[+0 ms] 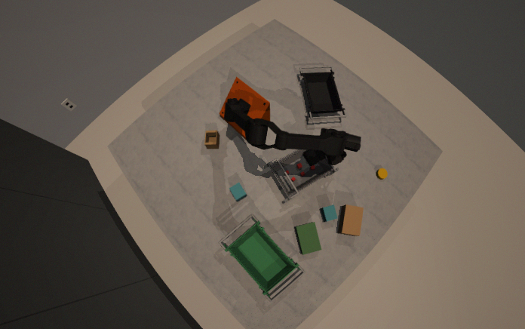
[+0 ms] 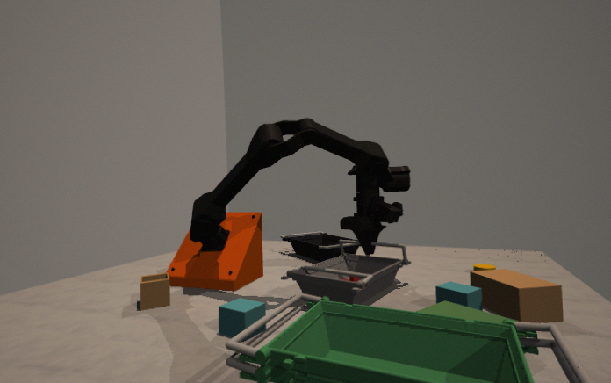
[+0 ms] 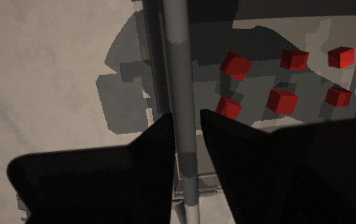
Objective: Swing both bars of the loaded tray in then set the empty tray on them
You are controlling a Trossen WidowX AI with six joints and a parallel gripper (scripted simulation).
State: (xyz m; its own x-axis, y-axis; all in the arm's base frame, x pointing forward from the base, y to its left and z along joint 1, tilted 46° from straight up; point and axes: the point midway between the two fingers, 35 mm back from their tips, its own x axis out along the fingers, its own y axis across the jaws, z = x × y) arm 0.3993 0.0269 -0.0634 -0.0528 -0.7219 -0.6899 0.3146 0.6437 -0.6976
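Right now my gripper tip is 200 mm past the dark tray, 290 mm to the right of it and 20 mm above it. Round my gripper tip: green block 180 mm ahead, 300 mm to the right, 50 mm below; yellow disc 280 mm ahead, 150 mm to the left, 60 mm below; tan block 280 mm ahead, 130 mm to the right, 40 mm below.
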